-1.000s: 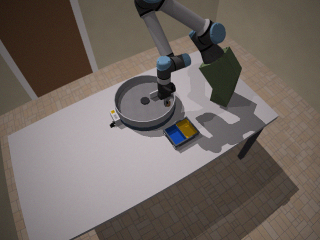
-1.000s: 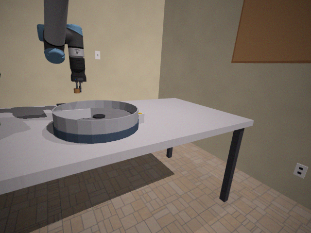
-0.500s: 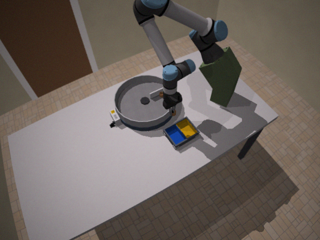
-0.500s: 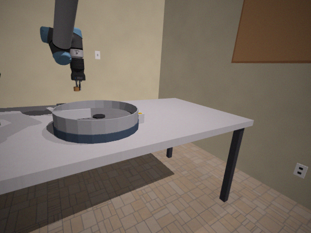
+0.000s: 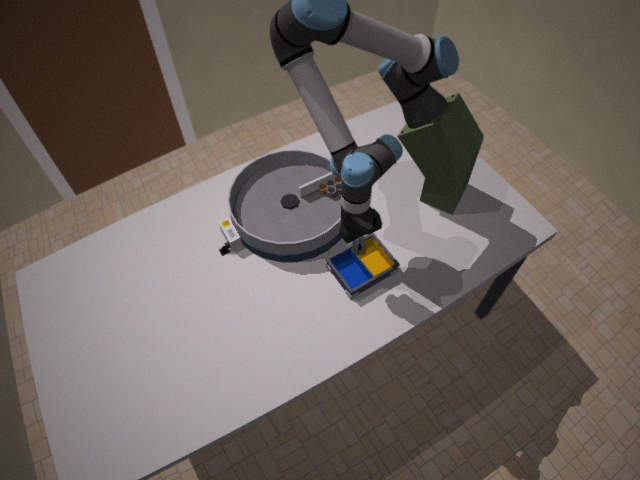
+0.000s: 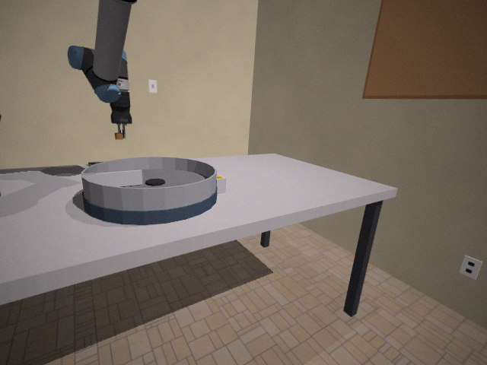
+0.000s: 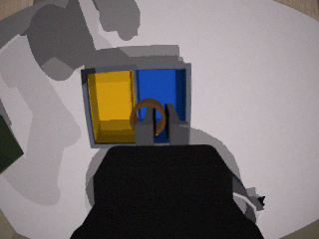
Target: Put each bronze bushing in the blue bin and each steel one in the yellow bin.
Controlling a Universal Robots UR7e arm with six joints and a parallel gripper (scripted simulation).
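Now: the blue bin 160 mm below my hand, 40 mm behind it and 10 mm to the right of it. From my hand the other things lie so: grey turntable: 350 mm to the right, 130 mm below, 30 mm behind.
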